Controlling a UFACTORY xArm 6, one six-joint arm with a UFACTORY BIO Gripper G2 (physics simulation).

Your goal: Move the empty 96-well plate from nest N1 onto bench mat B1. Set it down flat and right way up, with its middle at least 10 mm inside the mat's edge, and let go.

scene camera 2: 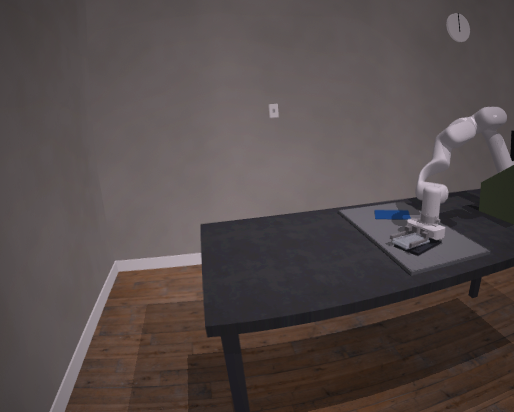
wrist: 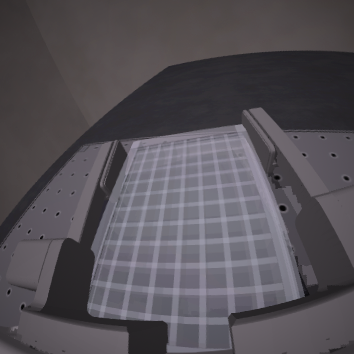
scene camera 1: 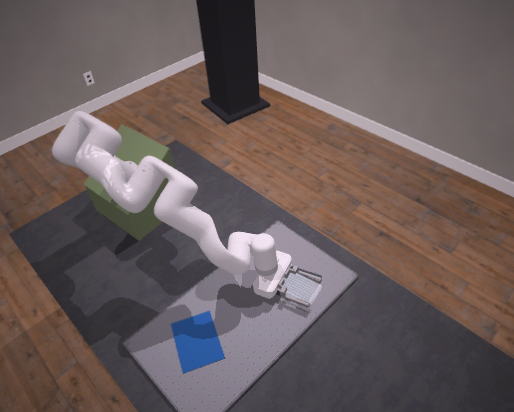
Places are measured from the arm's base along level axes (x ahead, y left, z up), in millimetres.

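Pixels of known places: hand, tool point: (scene camera 2: 404, 240) (wrist: 182, 153) (scene camera 1: 308, 290); arm's base, link origin: (scene camera 2: 506, 172) (scene camera 1: 126, 177).
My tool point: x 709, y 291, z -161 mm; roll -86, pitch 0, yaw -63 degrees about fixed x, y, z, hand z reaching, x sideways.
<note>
Ahead of a thing's pixels: the offset from my tool point to its middle. Level surfaces: height alone.
The clear, gridded 96-well plate {34 mm back, 13 mm right, 8 mm down} (scene camera 1: 301, 286) (scene camera 2: 411, 241) (wrist: 190, 215) is level between the two fingers of my gripper (scene camera 1: 314, 291) (scene camera 2: 401, 242) (wrist: 186, 145). The gripper is shut on its two long sides. In scene camera 2 the plate appears slightly raised and offset from the black nest N1 {67 mm back, 12 mm right, 22 mm down} (scene camera 2: 426, 248), whose dark surface shows below and beside it. The nest is hidden under the plate in the wrist view. The blue bench mat B1 {27 mm down} (scene camera 1: 200, 350) (scene camera 2: 392, 214) lies flat at the other end of the board, apart from the plate, with arm shadow across part of it.
The grey perforated board {29 mm down} (scene camera 1: 260, 350) (scene camera 2: 450, 255) lies on the dark table {42 mm down} (scene camera 1: 380, 350) (scene camera 2: 280, 270) and carries the nest and mat. The arm's green base block (scene camera 1: 145, 142) (scene camera 2: 497, 195) stands behind. A black column (scene camera 1: 230, 55) rises beyond the table.
</note>
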